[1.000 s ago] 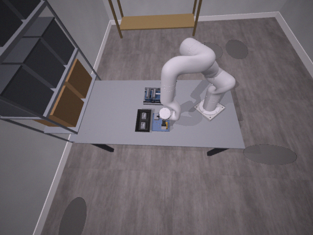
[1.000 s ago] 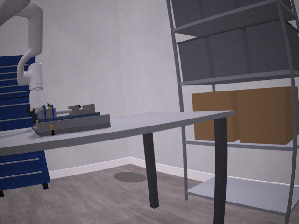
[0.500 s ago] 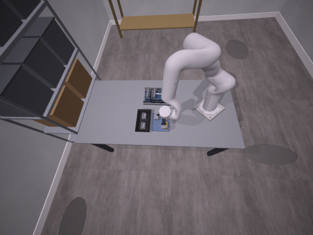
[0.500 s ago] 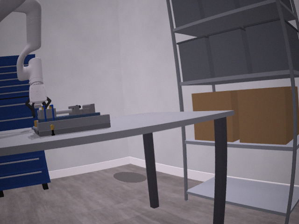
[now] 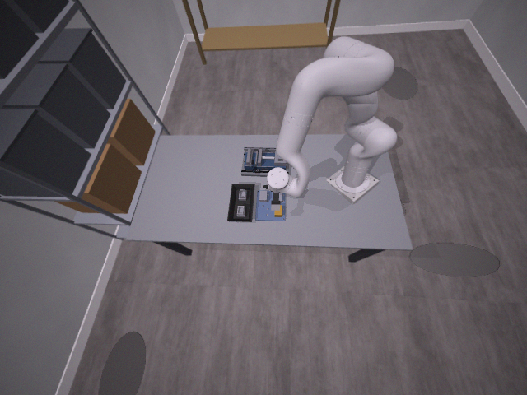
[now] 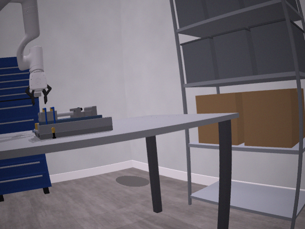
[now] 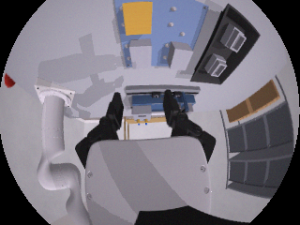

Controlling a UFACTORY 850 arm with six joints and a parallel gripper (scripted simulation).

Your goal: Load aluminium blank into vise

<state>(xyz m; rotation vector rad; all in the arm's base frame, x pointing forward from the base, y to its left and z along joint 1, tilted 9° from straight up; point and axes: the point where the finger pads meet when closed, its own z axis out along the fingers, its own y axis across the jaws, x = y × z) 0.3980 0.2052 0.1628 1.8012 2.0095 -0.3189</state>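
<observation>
The brass blank lies 130 mm below my hand, 80 mm to the left of it and 10 mm behind it.
</observation>
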